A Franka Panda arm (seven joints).
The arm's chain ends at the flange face. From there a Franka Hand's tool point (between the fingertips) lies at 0.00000 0.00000 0.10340 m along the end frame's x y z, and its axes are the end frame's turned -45 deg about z.
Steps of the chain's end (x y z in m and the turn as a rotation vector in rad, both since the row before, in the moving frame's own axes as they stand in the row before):
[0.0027, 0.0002, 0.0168, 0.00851, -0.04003, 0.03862]
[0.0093, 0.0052, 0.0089, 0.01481, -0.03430, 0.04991]
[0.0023, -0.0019, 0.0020, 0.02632, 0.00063, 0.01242]
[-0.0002, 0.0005, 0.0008, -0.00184, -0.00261, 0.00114]
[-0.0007, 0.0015, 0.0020, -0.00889, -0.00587, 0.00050]
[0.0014, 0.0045, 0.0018, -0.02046, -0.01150, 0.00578]
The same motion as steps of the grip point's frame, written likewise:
[-0.0005, -0.0015, 0.0167, 0.03432, -0.02229, 0.03862]
[0.0016, 0.0066, 0.0088, 0.03473, -0.01378, 0.04991]
[0.0050, -0.0016, 0.0020, 0.01817, 0.01906, 0.01242]
[-0.0008, 0.0002, 0.0008, 0.00054, -0.00315, 0.00114]
[-0.0026, 0.0008, 0.0020, -0.00214, -0.01044, 0.00050]
[-0.0045, 0.0048, 0.0018, -0.00634, -0.02260, 0.00578]

